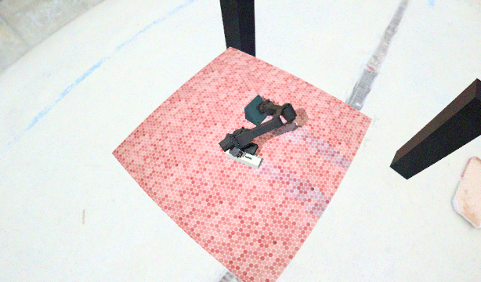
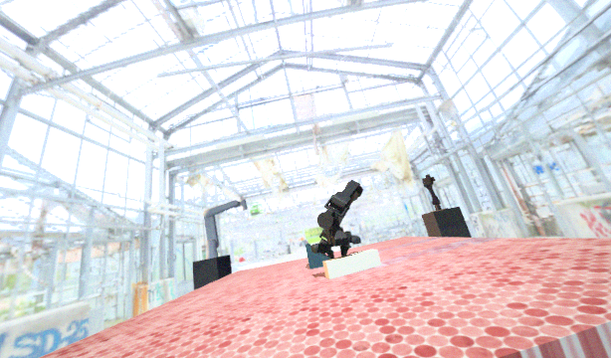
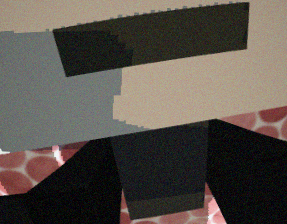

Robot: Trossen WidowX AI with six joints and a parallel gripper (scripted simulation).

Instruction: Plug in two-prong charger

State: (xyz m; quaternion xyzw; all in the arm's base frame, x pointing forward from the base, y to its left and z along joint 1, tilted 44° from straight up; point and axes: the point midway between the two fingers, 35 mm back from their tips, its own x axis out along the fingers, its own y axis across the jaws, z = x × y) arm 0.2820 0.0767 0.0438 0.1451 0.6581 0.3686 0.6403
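The black two-prong charger is 2 cm ahead of my gripper tip and 1 cm above it.
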